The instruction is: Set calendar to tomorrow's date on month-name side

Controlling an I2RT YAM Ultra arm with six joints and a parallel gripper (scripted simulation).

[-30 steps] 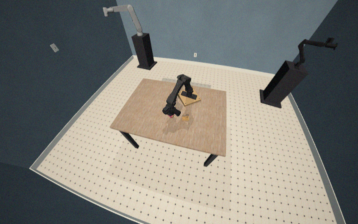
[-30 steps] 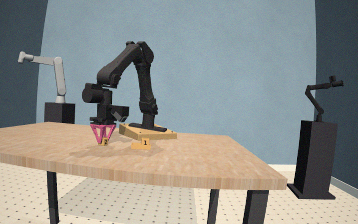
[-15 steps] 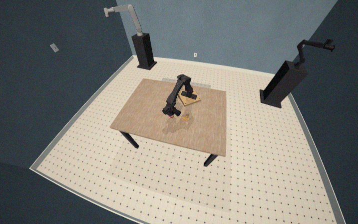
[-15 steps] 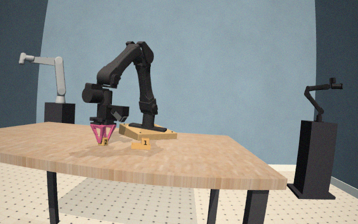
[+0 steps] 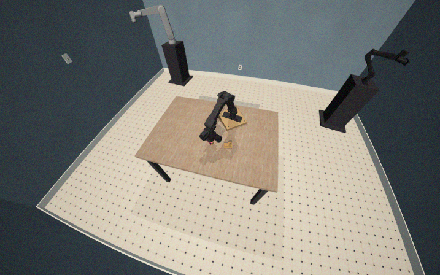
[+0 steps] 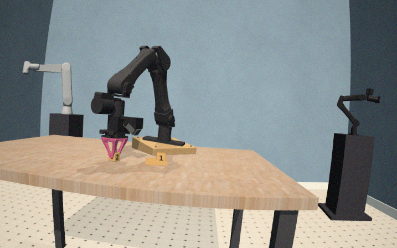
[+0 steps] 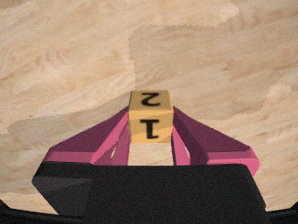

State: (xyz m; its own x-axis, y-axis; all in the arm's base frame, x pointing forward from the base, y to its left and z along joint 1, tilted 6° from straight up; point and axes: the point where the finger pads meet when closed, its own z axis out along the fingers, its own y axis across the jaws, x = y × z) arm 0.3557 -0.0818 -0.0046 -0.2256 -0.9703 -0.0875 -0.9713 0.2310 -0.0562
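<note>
Now: the digit cube right at my hand. Round my hand: tan tray: 150 mm to the left, 30 mm behind, 10 mm below.
</note>
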